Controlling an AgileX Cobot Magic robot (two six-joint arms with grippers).
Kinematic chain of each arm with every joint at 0, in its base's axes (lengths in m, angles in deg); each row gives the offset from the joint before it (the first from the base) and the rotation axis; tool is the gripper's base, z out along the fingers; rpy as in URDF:
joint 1: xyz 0 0 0.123 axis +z
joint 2: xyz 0 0 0 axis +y
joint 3: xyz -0.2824 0 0.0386 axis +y
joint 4: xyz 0.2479 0 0.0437 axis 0.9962 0 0.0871
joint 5: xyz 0 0 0 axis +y
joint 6: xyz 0.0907 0 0.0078 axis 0.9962 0 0.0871
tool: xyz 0 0 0 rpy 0 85 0
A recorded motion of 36 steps. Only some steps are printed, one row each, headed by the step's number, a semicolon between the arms.
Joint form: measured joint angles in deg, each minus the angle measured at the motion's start. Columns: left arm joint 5, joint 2, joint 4, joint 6, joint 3, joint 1; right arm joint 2, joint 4, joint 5, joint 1, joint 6, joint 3.
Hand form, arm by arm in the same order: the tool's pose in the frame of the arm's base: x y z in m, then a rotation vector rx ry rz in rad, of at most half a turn. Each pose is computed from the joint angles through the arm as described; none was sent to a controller.
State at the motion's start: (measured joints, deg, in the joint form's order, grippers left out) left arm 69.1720 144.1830 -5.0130 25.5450 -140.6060 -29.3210; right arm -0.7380 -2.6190 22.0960 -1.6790 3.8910 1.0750
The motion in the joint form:
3: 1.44 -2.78 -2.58 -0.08 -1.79 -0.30; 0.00 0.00 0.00 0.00 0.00 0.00
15: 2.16 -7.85 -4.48 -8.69 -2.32 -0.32; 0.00 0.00 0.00 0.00 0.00 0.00
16: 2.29 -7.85 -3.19 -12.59 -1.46 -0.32; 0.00 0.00 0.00 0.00 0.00 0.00
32: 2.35 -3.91 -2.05 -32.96 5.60 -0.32; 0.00 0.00 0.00 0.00 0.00 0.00
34: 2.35 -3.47 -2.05 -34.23 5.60 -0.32; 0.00 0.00 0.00 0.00 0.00 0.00
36: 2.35 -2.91 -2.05 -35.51 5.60 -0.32; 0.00 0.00 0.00 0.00 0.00 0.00
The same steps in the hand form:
3: 0.4557 -0.2722 0.2354 1.2282 2.4012 -0.2041; 0.0520 -0.0031 0.1728 0.0632 1.8736 -0.0187
15: 0.4429 -0.2684 0.2844 1.0215 2.4130 -0.3025; 0.0520 -0.0031 0.1728 0.0632 1.8736 -0.0187
16: 0.4436 -0.2666 0.2797 0.9474 2.4670 -0.2935; 0.0520 -0.0031 0.1728 0.0632 1.8736 -0.0187
32: 0.4476 -0.2669 0.2087 0.5232 2.8147 -0.3132; 0.0520 -0.0031 0.1728 0.0632 1.8736 -0.0187
34: 0.4482 -0.2672 0.2047 0.4929 2.8298 -0.3145; 0.0520 -0.0031 0.1728 0.0632 1.8736 -0.0187
36: 0.4488 -0.2676 0.1996 0.4623 2.8467 -0.3147; 0.0520 -0.0031 0.1728 0.0632 1.8736 -0.0187

